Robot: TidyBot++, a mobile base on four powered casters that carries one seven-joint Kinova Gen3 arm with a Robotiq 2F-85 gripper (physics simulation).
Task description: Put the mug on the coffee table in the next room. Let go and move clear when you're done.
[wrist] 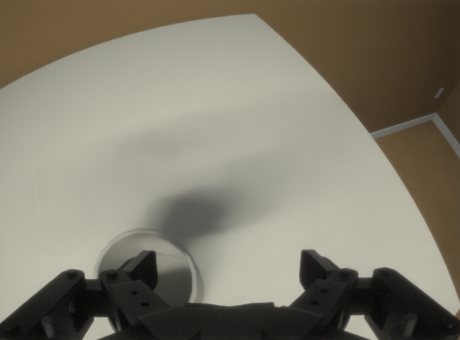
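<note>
The white mug (176, 261) stands upright on a white table (260, 80), at the lower left of the wrist view, seen from above with its round rim and part of its inside showing. My gripper (228, 267) is open and holds nothing. Its left finger overlaps the mug's opening in the view, and the right finger is well to the right of the mug. The gap between the fingertips shows bare table top. The height of the fingertips over the rim is hard to tell. The mug's handle cannot be made out. The coffee table does not show.
A dark soft shadow lies on the table top just beyond the mug. The table's edge curves down the right side, with wood-coloured floor (422, 165) past it. A brown wall (350, 55) with a pale skirting board (405, 126) and a small outlet (439, 93) stands beyond.
</note>
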